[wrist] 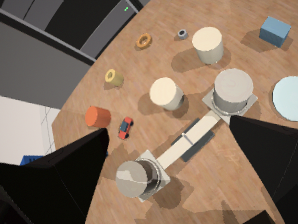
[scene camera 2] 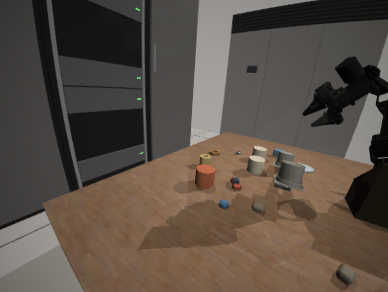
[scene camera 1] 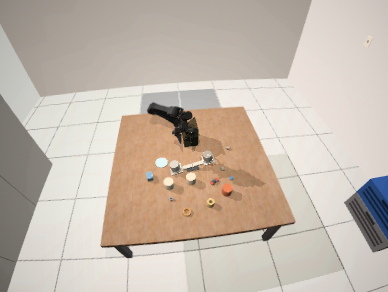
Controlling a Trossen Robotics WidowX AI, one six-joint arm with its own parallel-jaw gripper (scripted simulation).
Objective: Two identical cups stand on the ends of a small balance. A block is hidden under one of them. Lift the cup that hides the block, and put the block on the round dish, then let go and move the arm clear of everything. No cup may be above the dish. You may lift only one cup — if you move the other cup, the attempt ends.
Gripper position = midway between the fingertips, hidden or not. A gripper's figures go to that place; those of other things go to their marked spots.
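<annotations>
My gripper (wrist: 169, 128) is 0.10 m from the lens; a balance (wrist: 191, 137) is 0.33 m from the lens, and a grey cup (wrist: 233, 87) is 0.28 m from the lens. The marked spots on the grey cup and the balance are 0.14 m apart.
</annotations>
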